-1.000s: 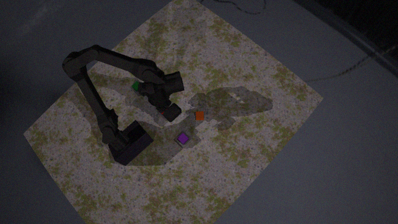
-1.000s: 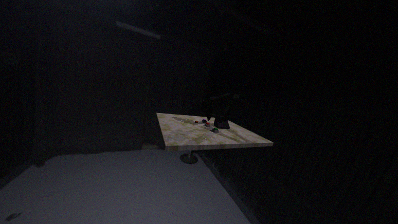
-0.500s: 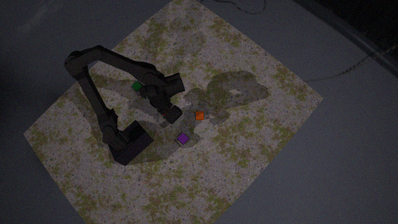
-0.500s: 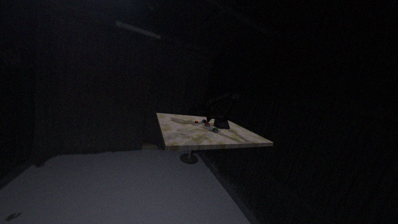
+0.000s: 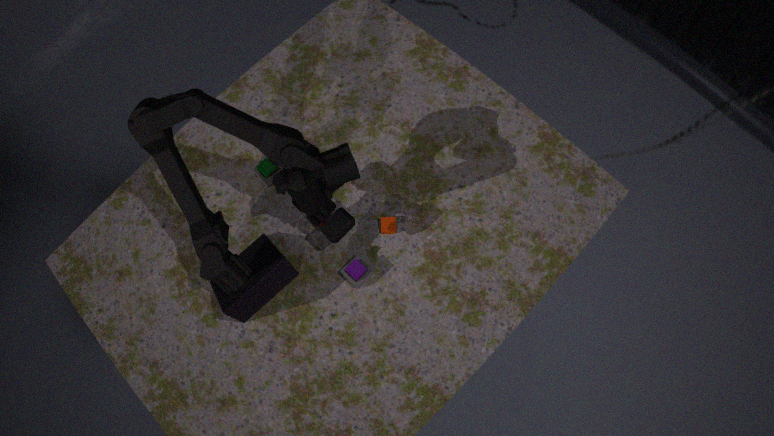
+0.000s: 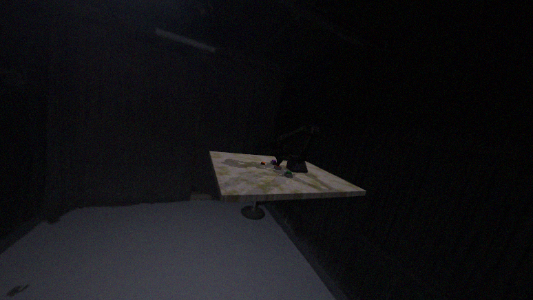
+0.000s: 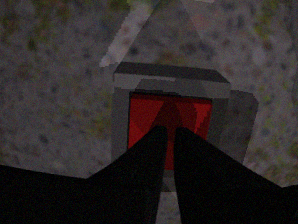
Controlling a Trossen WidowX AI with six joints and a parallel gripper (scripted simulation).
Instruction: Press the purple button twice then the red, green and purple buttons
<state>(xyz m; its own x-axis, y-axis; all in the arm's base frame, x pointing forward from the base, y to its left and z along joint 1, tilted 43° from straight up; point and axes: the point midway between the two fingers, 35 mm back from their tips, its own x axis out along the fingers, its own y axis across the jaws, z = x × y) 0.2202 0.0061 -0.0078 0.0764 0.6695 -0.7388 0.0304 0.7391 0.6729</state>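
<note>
Right now my gripper tip is 10 mm above the red button. Round my gripper tip: orange block (90 mm ahead, 120 mm to the right, 20 mm below); then purple button (30 mm behind, 140 mm to the right); then green button (170 mm to the left).
</note>
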